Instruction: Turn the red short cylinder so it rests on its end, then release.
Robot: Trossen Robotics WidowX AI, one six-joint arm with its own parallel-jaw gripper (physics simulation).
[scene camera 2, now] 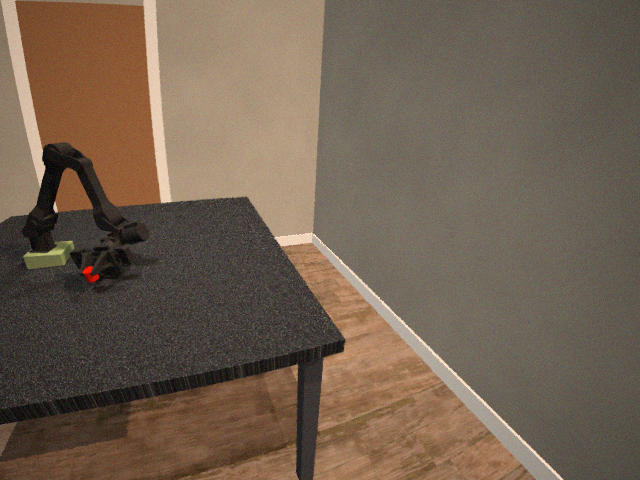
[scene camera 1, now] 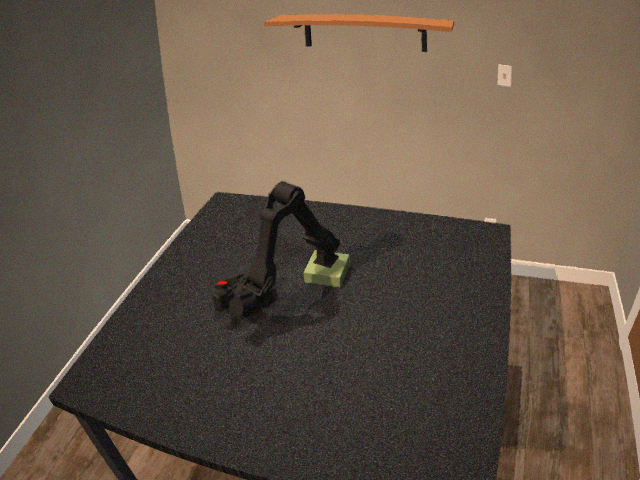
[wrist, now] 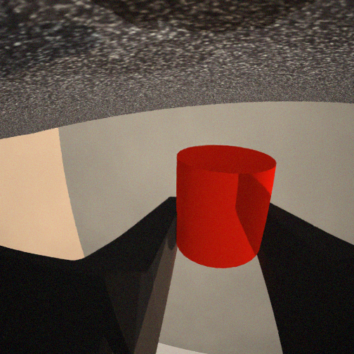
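Note:
The red short cylinder (scene camera 1: 221,283) (scene camera 2: 89,273) (wrist: 219,212) is between the two black fingers of my gripper (scene camera 1: 221,289) (wrist: 215,206). The gripper is shut on it. In the wrist view one flat end of the cylinder faces the tabletop, which fills the top of that view, and its long axis runs roughly upright between the fingers. In scene camera 2 it looks slightly tilted, low over the table and partly covered by the dark fingers. Whether its lower end touches the table cannot be told.
The black arm stands on a light green block (scene camera 1: 323,279) (scene camera 2: 47,258), to the right of the gripper in scene camera 1. The dark speckled table (scene camera 1: 403,351) (scene camera 2: 180,310) has its left edge beyond the gripper in scene camera 1. An orange shelf (scene camera 1: 361,20) is on the wall.

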